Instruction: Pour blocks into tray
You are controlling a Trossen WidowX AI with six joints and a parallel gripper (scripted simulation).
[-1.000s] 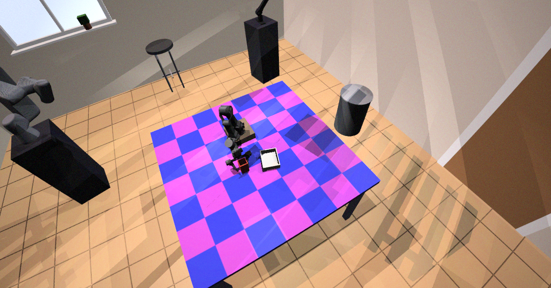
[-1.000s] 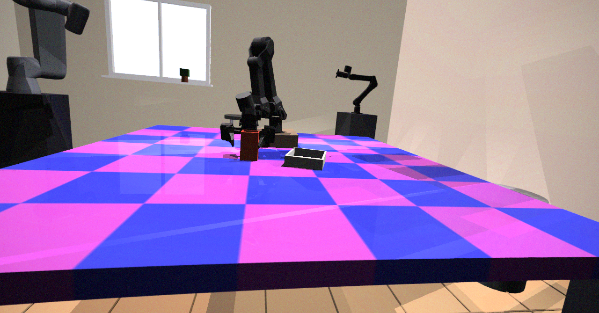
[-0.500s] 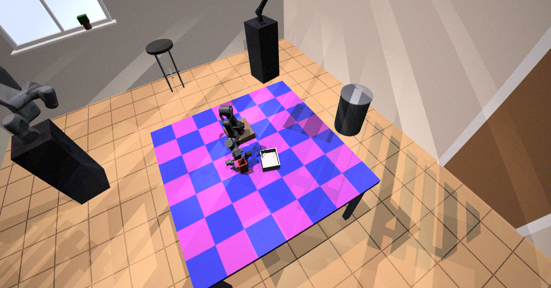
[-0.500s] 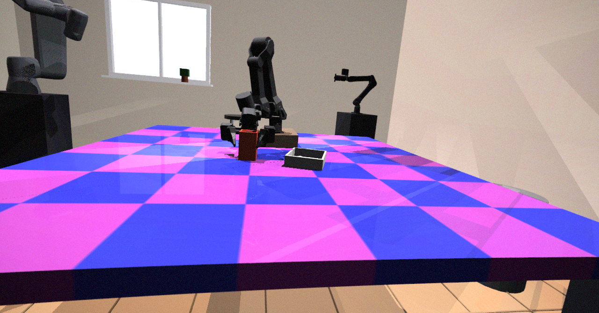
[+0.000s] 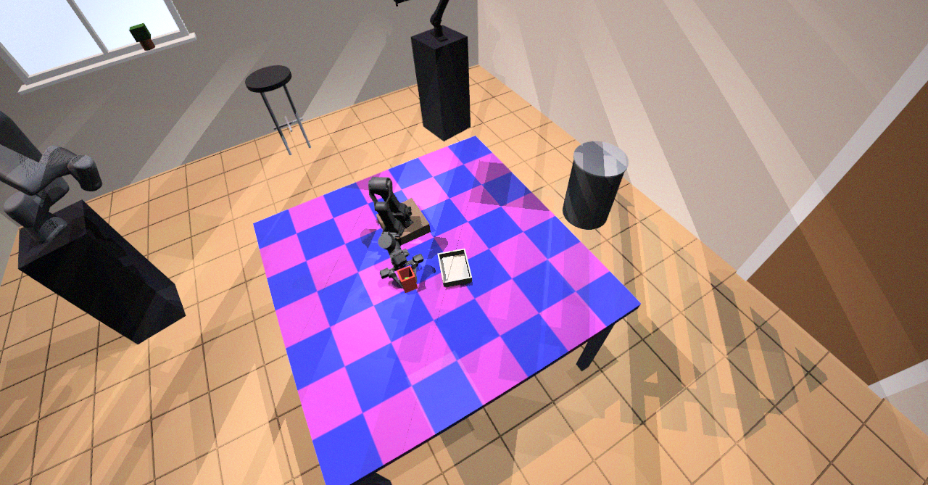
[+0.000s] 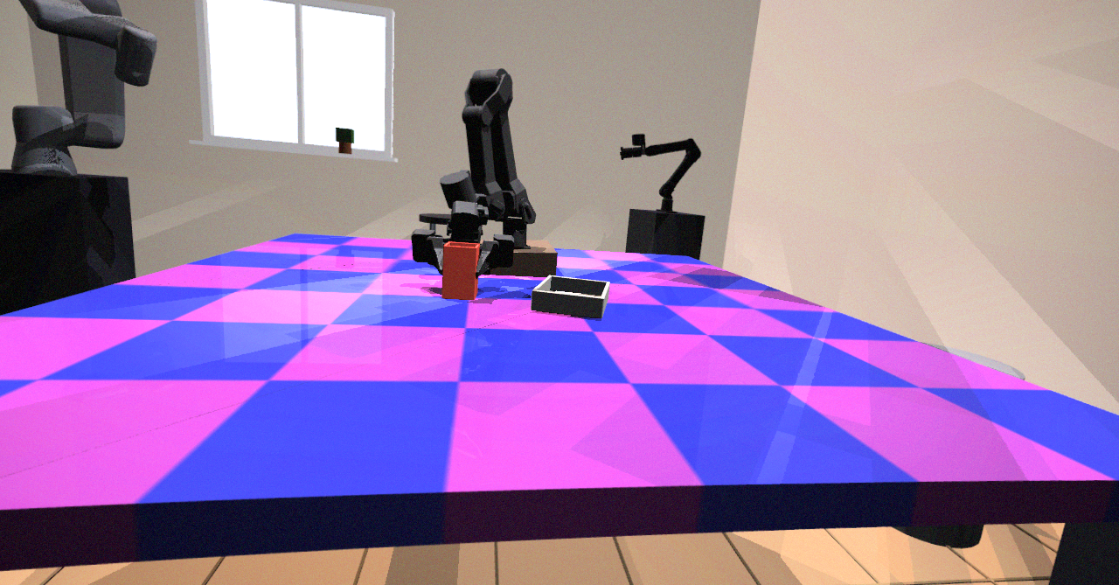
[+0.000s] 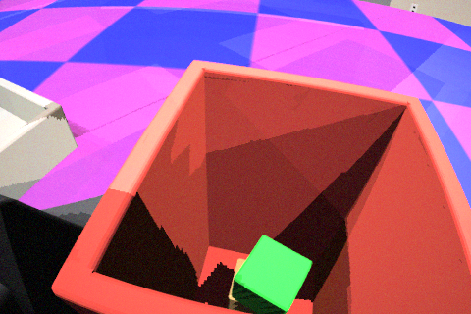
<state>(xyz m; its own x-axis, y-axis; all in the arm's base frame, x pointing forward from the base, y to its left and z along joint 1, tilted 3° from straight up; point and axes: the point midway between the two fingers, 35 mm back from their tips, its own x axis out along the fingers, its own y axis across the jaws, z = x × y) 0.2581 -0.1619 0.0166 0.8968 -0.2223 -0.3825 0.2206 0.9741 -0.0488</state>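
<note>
My gripper tip is 20 cm to the right of the white shallow tray, 4 cm short of it and 4 cm above it. Round my gripper tip: green block (3 cm behind, 1 cm to the left); then red square cup (3 cm behind, 2 cm below, 1 cm to the left).
</note>
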